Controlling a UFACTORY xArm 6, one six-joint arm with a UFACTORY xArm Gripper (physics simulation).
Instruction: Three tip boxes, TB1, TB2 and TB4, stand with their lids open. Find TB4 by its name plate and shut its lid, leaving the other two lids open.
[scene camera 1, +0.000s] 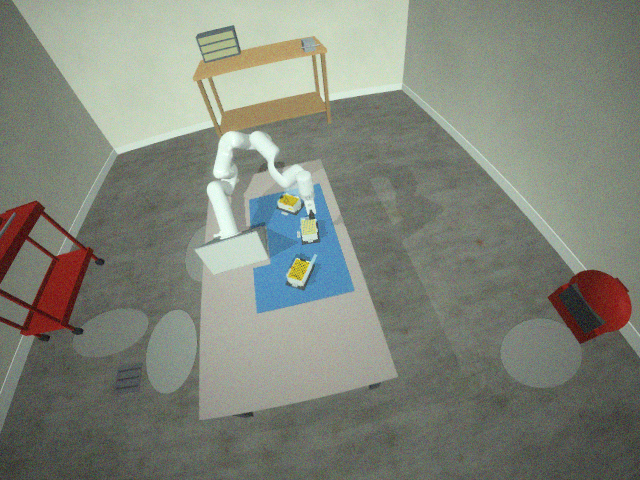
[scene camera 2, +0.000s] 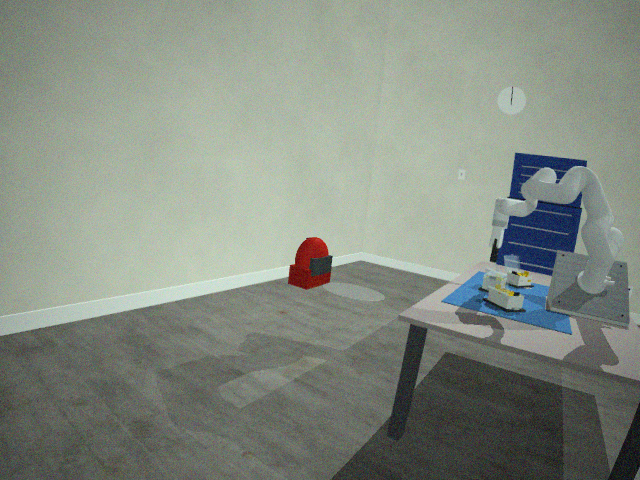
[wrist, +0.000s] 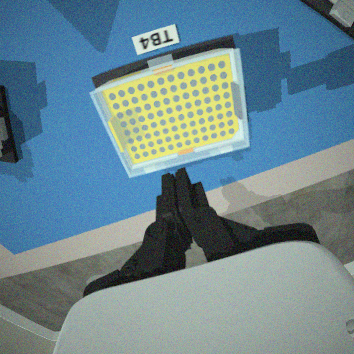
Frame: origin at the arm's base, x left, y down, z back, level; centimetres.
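Where they show: gripper, fingertip midpoint: (scene camera 1: 312, 218) (scene camera 2: 492, 261) (wrist: 180, 186); arm's base, link origin: (scene camera 1: 231, 236) (scene camera 2: 591, 282).
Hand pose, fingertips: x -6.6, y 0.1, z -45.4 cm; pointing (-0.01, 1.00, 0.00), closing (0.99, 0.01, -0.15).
Note:
Things, the pixels of their top centre, and the offset from my fingertips. Level surfaces: height alone.
- TB4, top centre: (wrist: 172, 106) (scene camera 2: 498, 274) (scene camera 1: 306, 224) dx +1.8, dy +5.4, dz +3.8 cm
- third box, top centre: (scene camera 1: 296, 268) (scene camera 2: 522, 273) dx -23.1, dy +6.5, dz +17.1 cm
- blue mat, surface height: dy +13.1 cm
- pale table, surface height: dy +13.4 cm
TB4 (scene camera 1: 309, 229) (scene camera 2: 493, 280) (wrist: 172, 107) is the middle box, named by its plate (wrist: 156, 39) in the wrist view. Its clear lid lies down over the yellow rack and looks shut, its rim lined up with the box. My gripper (scene camera 1: 311, 214) (scene camera 2: 493, 259) (wrist: 180, 186) is shut and empty, above the hinge side of TB4. One other box (scene camera 1: 299, 272) (scene camera 2: 505, 299) has its clear lid (scene camera 1: 313, 263) standing open. The third box (scene camera 1: 289, 203) (scene camera 2: 519, 279) has its lid (scene camera 2: 511, 262) up. Their plates are not readable.
The boxes stand on a blue mat (scene camera 1: 330, 279) (wrist: 55, 205) on the pale table (scene camera 1: 299, 356). A large grey-white slanted panel (scene camera 1: 235, 251) (scene camera 2: 563, 284) stands beside the mat, near the arm's base. Parts of the neighbouring boxes show at the left edge and top right corner of the wrist view.

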